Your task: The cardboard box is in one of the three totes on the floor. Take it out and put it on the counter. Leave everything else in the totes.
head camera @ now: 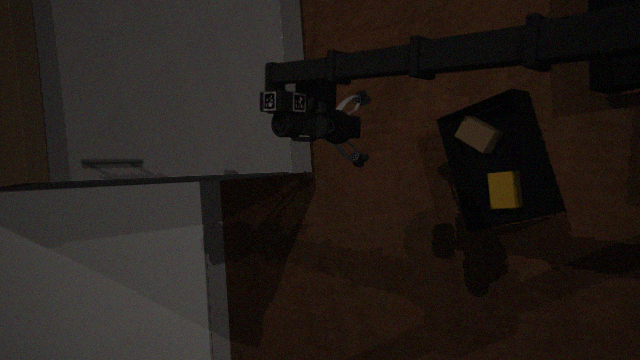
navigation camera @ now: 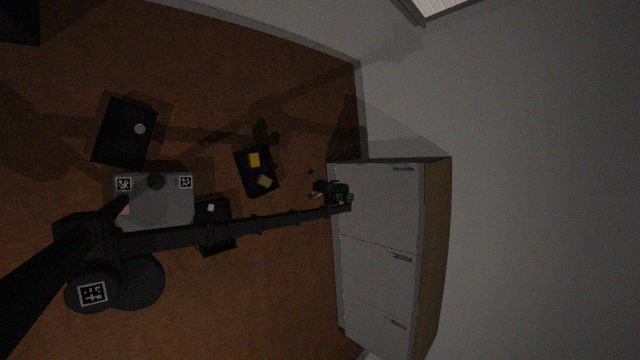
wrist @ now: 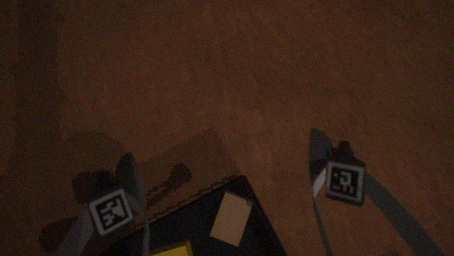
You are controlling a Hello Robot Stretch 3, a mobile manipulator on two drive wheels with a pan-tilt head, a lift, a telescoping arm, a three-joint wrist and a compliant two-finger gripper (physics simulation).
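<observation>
Visible: a grey counter (head camera: 100, 100), a yellow block (head camera: 504, 187) and a tan cardboard box (head camera: 483, 137), the box appearing also in the wrist view (wrist: 229, 224). My gripper (head camera: 363, 129) is visible, and the gripper appears in the wrist view (wrist: 224, 160) too.
</observation>
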